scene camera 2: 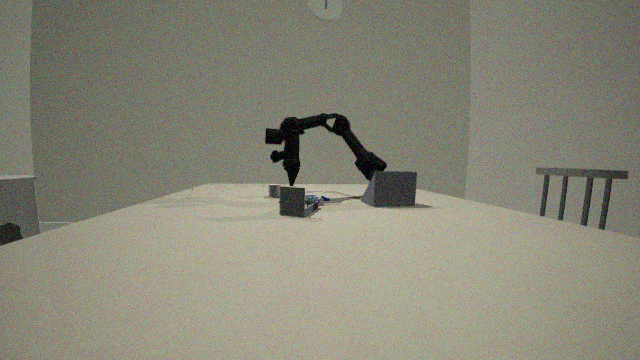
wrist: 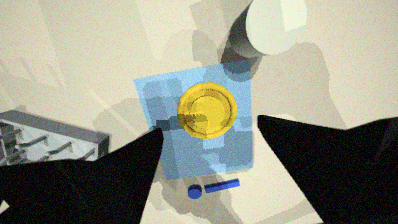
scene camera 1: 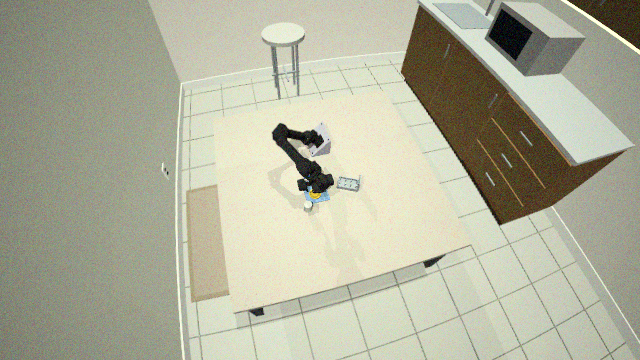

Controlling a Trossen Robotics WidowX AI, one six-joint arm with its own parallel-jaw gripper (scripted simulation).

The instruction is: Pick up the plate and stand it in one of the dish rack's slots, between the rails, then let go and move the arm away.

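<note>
Wrist view: a yellow plate [wrist: 208, 110], a blue mat [wrist: 182, 155] and my gripper [wrist: 209, 126], which is open and holds nothing. Scene camera 2 does not show the yellow plate, hidden there by a grey dish rack.
</note>
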